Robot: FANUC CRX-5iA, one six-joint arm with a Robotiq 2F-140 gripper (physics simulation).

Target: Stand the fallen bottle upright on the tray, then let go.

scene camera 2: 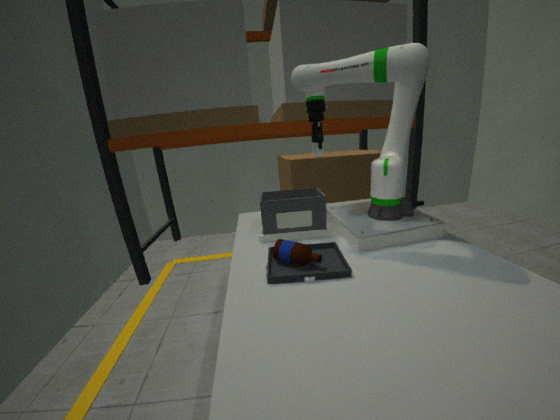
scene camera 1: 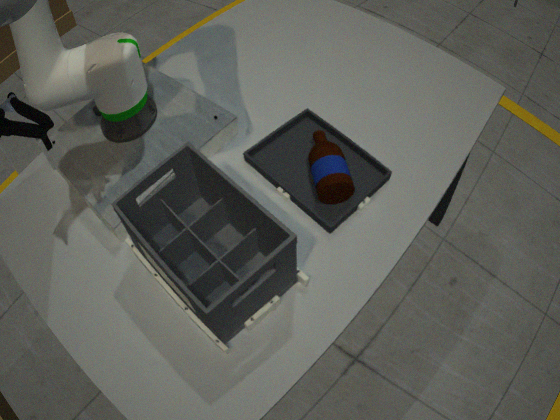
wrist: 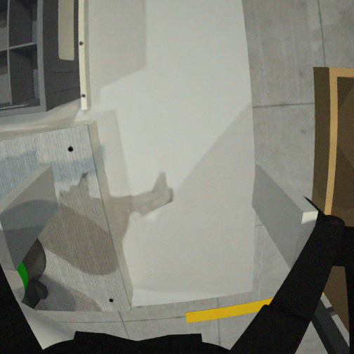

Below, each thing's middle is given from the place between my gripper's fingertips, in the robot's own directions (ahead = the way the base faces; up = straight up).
Labels:
Now: the brown bottle (scene camera 2: 300,254) 18 cm ahead of my hand, 52 cm to the left of it and 28 cm below it.

